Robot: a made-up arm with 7 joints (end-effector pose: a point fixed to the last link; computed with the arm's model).
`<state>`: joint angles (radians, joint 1 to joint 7).
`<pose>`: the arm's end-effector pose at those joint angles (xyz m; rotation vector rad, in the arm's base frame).
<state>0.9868 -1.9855 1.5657 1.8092 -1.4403 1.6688 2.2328</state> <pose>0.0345 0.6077 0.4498 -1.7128 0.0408 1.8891</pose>
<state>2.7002 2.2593 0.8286 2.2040 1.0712 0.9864 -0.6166</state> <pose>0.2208 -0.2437 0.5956 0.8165 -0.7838 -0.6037</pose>
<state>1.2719 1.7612 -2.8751 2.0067 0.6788 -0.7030 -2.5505</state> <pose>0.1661 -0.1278 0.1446 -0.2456 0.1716 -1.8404</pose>
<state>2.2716 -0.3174 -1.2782 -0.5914 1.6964 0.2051 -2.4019</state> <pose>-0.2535 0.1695 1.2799 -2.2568 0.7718 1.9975</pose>
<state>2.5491 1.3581 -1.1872 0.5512 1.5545 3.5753 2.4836</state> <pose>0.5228 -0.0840 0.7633 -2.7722 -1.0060 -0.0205</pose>
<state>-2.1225 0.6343 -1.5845 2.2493 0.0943 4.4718 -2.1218</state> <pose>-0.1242 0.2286 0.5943 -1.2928 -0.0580 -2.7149</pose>
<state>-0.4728 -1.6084 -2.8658 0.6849 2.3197 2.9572 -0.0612</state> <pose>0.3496 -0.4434 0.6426 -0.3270 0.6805 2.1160</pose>
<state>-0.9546 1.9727 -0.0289 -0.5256 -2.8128 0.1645 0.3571</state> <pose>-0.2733 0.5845 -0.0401 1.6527 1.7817 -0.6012</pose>
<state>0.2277 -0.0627 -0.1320 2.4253 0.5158 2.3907 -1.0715</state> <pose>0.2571 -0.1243 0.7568 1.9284 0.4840 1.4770</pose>
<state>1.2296 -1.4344 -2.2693 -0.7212 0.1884 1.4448 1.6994</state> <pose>0.0181 0.6485 0.4301 -1.0713 -1.7345 -1.2318</pose>
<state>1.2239 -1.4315 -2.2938 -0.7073 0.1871 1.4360 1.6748</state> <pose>0.0285 0.6526 0.4273 -1.0617 -1.7585 -1.2901</pose>
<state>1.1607 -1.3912 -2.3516 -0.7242 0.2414 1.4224 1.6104</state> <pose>0.0769 0.6514 0.4430 -1.0935 -1.7886 -1.3983</pose>
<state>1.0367 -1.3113 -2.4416 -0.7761 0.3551 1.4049 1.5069</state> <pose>0.1644 0.6345 0.4783 -1.1879 -1.8251 -1.5487</pose>
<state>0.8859 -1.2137 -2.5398 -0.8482 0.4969 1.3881 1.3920</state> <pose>0.2647 0.5954 0.5220 -1.3412 -1.8570 -1.6954</pose>
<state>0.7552 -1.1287 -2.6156 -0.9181 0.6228 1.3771 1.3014</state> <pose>0.3436 0.5464 0.5600 -1.5078 -1.8664 -1.7897</pose>
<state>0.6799 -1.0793 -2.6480 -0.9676 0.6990 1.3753 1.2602</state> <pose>0.3817 0.5123 0.5821 -1.6186 -1.8504 -1.8120</pose>
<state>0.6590 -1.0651 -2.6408 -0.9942 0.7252 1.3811 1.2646</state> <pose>0.3854 0.5025 0.5890 -1.6526 -1.8218 -1.7807</pose>
